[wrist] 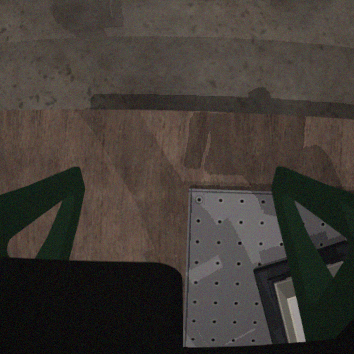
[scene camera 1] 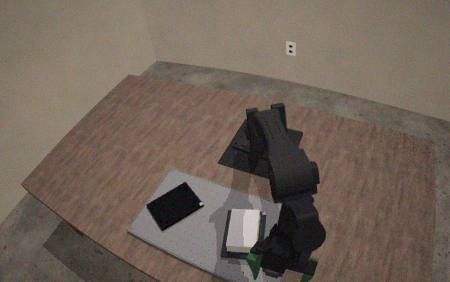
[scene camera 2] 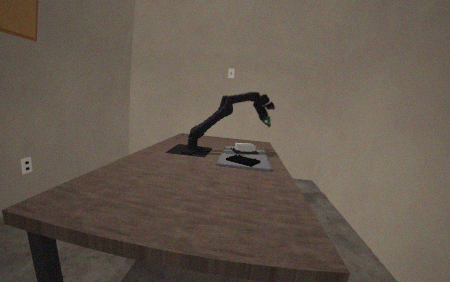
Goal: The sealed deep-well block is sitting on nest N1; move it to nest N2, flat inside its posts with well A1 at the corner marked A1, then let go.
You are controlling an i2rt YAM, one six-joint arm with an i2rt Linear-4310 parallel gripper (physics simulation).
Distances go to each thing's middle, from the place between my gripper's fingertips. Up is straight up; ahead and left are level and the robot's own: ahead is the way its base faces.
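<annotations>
Counted from my hand: deep-well block (scene camera 1: 243, 231), 15 cm below, 19 cm to the right, 14 cm behind; black nest (scene camera 1: 180, 202), 17 cm below, 45 cm to the right, 11 cm behind; grey perforated plate (scene camera 1: 198, 238), 19 cm below, 29 cm to the right, 13 cm behind.
</annotations>
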